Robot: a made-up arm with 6 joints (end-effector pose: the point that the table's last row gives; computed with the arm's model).
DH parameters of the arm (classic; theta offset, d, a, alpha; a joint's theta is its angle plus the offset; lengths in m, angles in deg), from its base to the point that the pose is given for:
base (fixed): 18.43 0 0.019 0
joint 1: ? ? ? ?
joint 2: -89 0 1.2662 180
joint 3: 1 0.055 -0.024 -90
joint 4: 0 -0.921 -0.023 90
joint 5: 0 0.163 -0.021 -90
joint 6: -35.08 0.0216 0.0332 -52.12
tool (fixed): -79.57 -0.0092 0 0
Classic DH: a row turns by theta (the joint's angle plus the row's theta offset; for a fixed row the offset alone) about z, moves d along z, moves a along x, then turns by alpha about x.
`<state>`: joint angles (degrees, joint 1 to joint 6).
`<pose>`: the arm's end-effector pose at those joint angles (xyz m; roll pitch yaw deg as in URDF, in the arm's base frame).
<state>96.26 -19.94 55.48 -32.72 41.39 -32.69</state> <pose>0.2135 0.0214 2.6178 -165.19 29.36 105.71</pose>
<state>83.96 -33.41 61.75 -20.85 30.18 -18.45</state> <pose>0.1744 -0.6363 2.5606 -164.40 23.74 70.29</pose>
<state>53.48 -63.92 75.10 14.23 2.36 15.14</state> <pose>-0.8663 -1.5823 1.7389 -123.38 35.10 3.49</pose>
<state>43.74 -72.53 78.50 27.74 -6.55 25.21</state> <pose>-1.2824 -1.5369 1.3709 -101.31 48.63 -2.60</pose>
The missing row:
joint 1: -18.43 0.573 0.011 -90
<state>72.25 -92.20 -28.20 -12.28 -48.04 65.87</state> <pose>-0.0320 -0.8162 1.3459 120.31 -10.64 -69.74</pose>
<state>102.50 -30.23 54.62 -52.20 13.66 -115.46</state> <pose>0.1831 -0.2819 2.5736 161.27 40.37 -165.98</pose>
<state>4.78 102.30 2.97 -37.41 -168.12 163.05</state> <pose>1.0301 -0.0793 -0.6203 166.26 58.10 92.77</pose>
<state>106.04 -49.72 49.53 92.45 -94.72 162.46</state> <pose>0.3983 -1.1229 2.2665 -138.20 -30.93 163.20</pose>
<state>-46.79 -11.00 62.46 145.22 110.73 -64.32</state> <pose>0.0562 0.0968 2.7692 155.65 -72.75 -178.26</pose>
